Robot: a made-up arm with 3 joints. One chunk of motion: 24 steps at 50 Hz.
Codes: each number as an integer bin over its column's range. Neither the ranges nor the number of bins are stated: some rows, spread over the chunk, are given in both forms.
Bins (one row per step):
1: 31 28 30 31 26 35
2: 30 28 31 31 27 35
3: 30 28 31 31 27 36
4: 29 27 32 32 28 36
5: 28 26 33 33 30 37
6: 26 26 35 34 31 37
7: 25 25 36 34 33 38
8: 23 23 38 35 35 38
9: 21 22 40 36 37 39
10: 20 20 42 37 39 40
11: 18 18 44 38 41 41
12: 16 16 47 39 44 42
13: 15 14 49 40 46 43
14: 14 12 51 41 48 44
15: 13 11 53 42 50 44
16: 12 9 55 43 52 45
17: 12 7 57 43 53 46
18: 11 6 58 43 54 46
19: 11 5 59 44 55 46
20: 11 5 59 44 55 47
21: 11 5 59 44 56 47
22: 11 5 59 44 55 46
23: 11 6 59 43 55 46
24: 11 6 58 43 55 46
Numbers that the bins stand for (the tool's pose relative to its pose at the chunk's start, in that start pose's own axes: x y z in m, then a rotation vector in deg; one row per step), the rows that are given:
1: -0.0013 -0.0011 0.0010 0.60 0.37 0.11
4: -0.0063 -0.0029 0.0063 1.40 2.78 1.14
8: -0.0216 -0.0098 0.0225 3.78 11.22 3.21
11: -0.0343 -0.0186 0.0387 6.16 18.46 6.30
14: -0.0444 -0.0290 0.0576 8.54 26.90 9.40
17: -0.0495 -0.0378 0.0738 10.13 32.94 11.46
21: -0.0521 -0.0413 0.0792 10.92 36.56 12.49
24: -0.0521 -0.0395 0.0765 10.13 35.35 11.46
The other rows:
2: -0.0038 -0.0011 0.0037 0.60 1.57 0.11
3: -0.0038 -0.0011 0.0037 0.60 1.57 1.14
5: -0.0089 -0.0046 0.0090 2.19 5.19 2.17
6: -0.0140 -0.0046 0.0144 2.98 6.40 2.17
7: -0.0165 -0.0063 0.0171 2.98 8.81 3.21
9: -0.0267 -0.0116 0.0279 4.57 13.63 4.24
10: -0.0292 -0.0151 0.0333 5.37 16.05 5.27
12: -0.0394 -0.0221 0.0468 6.95 22.08 7.33
13: -0.0419 -0.0256 0.0522 7.75 24.49 8.37
15: -0.0470 -0.0308 0.0630 9.33 29.32 9.40
16: -0.0495 -0.0343 0.0684 10.13 31.73 10.43
18: -0.0521 -0.0395 0.0765 10.13 34.14 11.46
19: -0.0521 -0.0413 0.0792 10.92 35.35 11.46
20: -0.0521 -0.0413 0.0792 10.92 35.35 12.49
22: -0.0521 -0.0413 0.0792 10.92 35.35 11.46
23: -0.0521 -0.0395 0.0792 10.13 35.35 11.46

